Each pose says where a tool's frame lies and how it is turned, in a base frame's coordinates. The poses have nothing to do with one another.
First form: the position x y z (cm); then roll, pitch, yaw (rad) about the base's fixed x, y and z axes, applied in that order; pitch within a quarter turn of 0, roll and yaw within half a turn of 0.
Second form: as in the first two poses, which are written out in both.
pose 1, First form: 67.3 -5.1 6.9 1.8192 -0.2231 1.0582
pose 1, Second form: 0.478 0.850 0.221 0.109 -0.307 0.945 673 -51 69
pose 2, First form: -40.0 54.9 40.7 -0.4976 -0.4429 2.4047
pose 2, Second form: -0.669 0.607 0.429 -0.742 -0.513 -0.431 -400 549 407
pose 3, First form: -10.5 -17.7 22.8 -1.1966 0.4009 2.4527
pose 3, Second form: -0.711 0.585 -0.390 0.048 -0.513 -0.857 -105 -177 228
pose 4, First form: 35.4 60.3 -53.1 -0.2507 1.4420 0.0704
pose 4, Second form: 0.128 0.009 -0.992 -0.314 0.949 -0.032 354 603 -531
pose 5, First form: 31.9 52.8 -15.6 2.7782 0.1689 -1.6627
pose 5, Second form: -0.090 -0.982 -0.168 -0.936 0.026 0.350 319 528 -156
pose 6, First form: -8.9 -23.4 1.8 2.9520 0.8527 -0.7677
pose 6, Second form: 0.473 -0.457 -0.753 -0.580 -0.805 0.124 -89 -234 18
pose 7, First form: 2.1 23.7 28.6 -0.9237 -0.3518 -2.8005
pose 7, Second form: -0.885 -0.314 0.345 -0.057 -0.660 -0.749 21 237 286
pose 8, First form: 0.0 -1.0 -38.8 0.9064 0.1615 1.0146
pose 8, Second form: 0.521 0.838 -0.161 -0.457 0.433 0.777 0 -10 -388
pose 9, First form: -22.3 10.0 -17.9 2.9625 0.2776 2.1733
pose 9, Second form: -0.545 0.792 -0.274 0.783 0.598 0.171 -223 100 -179
